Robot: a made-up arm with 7 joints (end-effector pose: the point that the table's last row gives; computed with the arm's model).
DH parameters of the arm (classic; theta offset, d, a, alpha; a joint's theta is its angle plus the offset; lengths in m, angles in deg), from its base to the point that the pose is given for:
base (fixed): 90 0 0.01 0
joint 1: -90 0.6 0.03 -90
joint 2: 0 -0.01 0.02 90
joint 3: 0 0.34 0.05 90
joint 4: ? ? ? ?
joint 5: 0 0.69 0.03 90
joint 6: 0 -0.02 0.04 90
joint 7: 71.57 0 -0.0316 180
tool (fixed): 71.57 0.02 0 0
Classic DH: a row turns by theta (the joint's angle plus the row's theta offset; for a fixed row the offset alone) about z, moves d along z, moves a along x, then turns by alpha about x.
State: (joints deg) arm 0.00 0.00 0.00 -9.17 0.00 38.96 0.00
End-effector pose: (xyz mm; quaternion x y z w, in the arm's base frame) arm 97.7 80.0 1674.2 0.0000 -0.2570 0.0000 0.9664
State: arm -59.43 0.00 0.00 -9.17 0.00 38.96 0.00
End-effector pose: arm 110.0 -38.6 1674.2 -0.1274 -0.2232 -0.4790 0.8393
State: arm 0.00 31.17 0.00 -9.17 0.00 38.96 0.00
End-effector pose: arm 643.9 80.0 1484.0 0.0000 0.0120 0.0000 0.9999
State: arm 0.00 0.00 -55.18 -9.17 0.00 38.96 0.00
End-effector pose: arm 142.9 6.5 1674.2 -0.1190 -0.2278 -0.4476 0.8565
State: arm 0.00 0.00 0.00 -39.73 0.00 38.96 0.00
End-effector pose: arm 471.3 80.0 1573.3 0.0000 0.0067 0.0000 1.0000
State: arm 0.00 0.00 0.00 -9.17 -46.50 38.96 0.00
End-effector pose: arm 121.0 34.8 1670.4 -0.1610 -0.2362 -0.3604 0.8879
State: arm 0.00 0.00 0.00 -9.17 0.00 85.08 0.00
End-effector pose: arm 69.5 80.0 1675.9 0.0000 -0.6150 0.0000 0.7885
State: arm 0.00 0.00 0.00 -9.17 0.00 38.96 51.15
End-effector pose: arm 121.2 76.6 1687.6 0.1110 -0.2319 -0.4172 0.8717
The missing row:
joint 4: 0 -0.03 -0.16 -90
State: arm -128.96 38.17 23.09 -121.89 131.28 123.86 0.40
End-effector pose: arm -206.2 -689.2 264.7 -0.5236 0.3897 0.6540 0.3825
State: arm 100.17 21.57 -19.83 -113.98 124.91 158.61 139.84
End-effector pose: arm 127.0 810.0 508.7 -0.0292 0.4811 -0.8738 0.0650
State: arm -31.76 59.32 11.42 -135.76 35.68 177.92 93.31
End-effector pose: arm 399.3 -59.7 25.6 -0.0514 0.1621 -0.9594 0.2249
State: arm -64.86 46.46 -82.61 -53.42 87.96 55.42 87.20
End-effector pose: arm -135.3 -974.8 1124.6 -0.3150 -0.0287 0.9437 0.0966
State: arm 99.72 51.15 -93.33 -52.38 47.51 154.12 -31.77
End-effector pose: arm 351.4 847.2 1122.4 -0.0482 -0.7013 0.4395 0.5593
